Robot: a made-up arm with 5 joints. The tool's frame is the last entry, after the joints.
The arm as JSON. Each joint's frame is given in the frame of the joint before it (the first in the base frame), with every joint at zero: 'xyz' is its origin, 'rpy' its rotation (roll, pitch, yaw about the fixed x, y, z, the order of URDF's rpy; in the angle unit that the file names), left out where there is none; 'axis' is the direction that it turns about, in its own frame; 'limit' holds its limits. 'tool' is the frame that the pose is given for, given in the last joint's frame.
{
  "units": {
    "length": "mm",
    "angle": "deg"
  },
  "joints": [
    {
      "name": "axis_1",
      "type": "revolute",
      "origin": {
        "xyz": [
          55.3,
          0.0,
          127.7
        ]
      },
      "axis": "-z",
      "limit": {
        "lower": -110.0,
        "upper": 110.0
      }
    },
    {
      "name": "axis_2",
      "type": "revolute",
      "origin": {
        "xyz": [
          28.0,
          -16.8,
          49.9
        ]
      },
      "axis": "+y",
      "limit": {
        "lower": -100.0,
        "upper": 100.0
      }
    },
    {
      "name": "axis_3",
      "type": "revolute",
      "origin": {
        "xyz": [
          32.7,
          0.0,
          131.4
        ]
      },
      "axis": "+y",
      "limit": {
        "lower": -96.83,
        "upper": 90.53
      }
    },
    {
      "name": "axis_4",
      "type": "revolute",
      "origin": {
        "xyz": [
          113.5,
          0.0,
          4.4
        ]
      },
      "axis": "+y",
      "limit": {
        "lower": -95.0,
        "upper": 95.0
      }
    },
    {
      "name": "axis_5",
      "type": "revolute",
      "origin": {
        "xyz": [
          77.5,
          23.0,
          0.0
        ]
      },
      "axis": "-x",
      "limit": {
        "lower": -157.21,
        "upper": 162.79
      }
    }
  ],
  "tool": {
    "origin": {
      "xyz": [
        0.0,
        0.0,
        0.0
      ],
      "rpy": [
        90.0,
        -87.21,
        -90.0
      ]
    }
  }
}
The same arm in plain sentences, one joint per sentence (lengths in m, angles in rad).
The arm has five revolute joints in a row. What follows holds with every joint at zero, and every direction is one of the base frame's. The first joint sits 0.0553 m along +x and 0.1277 m along +z from the base frame's origin and turns about -z, from -1.9199 to 1.9199 rad. The second joint sits 0.028 m along +x and 0.0168 m along -y and 0.0499 m along +z from the first joint and turns about +y, from -1.7453 to 1.7453 rad. The third joint sits 0.0327 m along +x and 0.1314 m along +z from the second joint and turns about +y, from -1.69 to 1.58 rad. The fourth joint sits 0.1135 m along +x and 0.0044 m along +z from the third joint and turns about +y, from -1.6581 to 1.6581 rad. The fifth joint sits 0.0775 m along +x and 0.023 m along +y from the fourth joint and turns about -x, from -2.7438 to 2.8412 rad. The tool frame, which is the frame that the pose is given for, sits at the same point as the fifth joint; its axes are the base frame's turned by roll 1.5708, pitch -1.5221 and yaw -1.5708 rad (as in URDF: about the fixed x, then y, then z).
